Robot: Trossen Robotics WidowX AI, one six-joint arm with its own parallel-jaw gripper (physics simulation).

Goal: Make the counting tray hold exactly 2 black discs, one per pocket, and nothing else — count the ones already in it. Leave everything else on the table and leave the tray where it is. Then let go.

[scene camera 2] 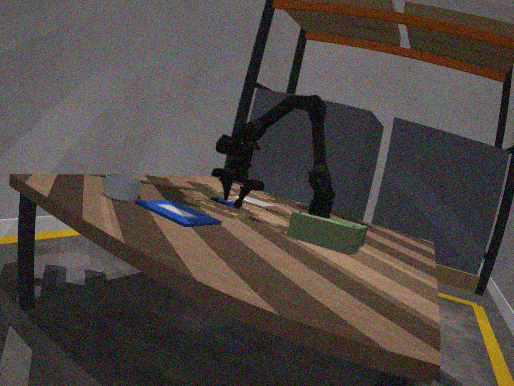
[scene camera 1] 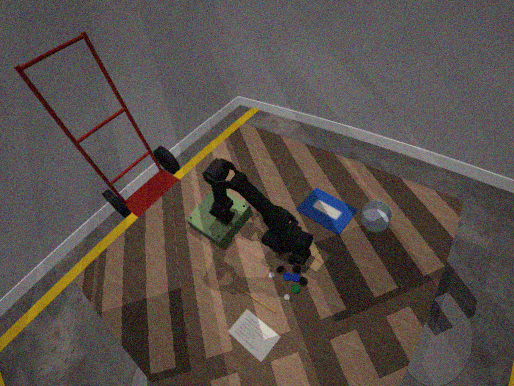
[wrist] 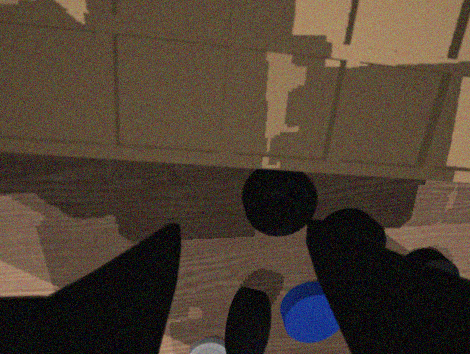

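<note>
The tan wooden counting tray (scene camera 1: 316, 261) (scene camera 2: 235, 212) (wrist: 200, 156) lies under and beside the gripper, partly shaded; the pockets showing in the wrist view hold no disc, and its far part is cut off there. My gripper (scene camera 1: 299, 260) (scene camera 2: 232, 202) (wrist: 244, 232) is open and empty, pointing down low at the tray's long edge. A black disc (wrist: 280, 201) lies against that edge, ahead of the fingertips, nearer the right one. A dark, narrow-looking black disc (wrist: 248, 320) is lower in the wrist view. More black discs (scene camera 1: 280, 269) (wrist: 432, 262) lie around, one partly behind the right finger.
Blue discs (scene camera 1: 286, 276) (wrist: 310, 315), a green disc (scene camera 1: 295, 289) and white discs (scene camera 1: 286, 297) (wrist: 209, 346) lie near the black ones. A blue tray with a white label (scene camera 1: 345, 226), a grey round container (scene camera 1: 376, 216) (scene camera 2: 121, 187), a pencil (scene camera 1: 262, 302) and a paper sheet (scene camera 1: 250, 330) are farther off.
</note>
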